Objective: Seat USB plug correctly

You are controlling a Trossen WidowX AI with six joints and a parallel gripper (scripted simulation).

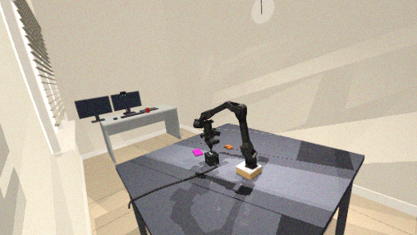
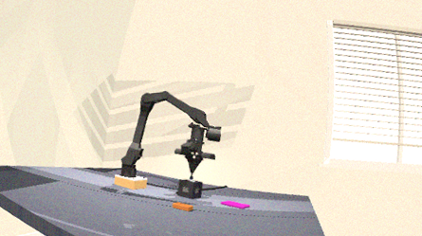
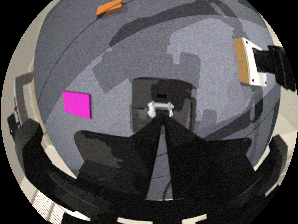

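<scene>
The USB plug is 20 mm below my gripper tip. The rest, counted from my gripper tip: orange block: 260 mm to the right, 100 mm below, 50 mm ahead; then magenta block: 210 mm ahead, 110 mm below, 40 mm to the right.
</scene>
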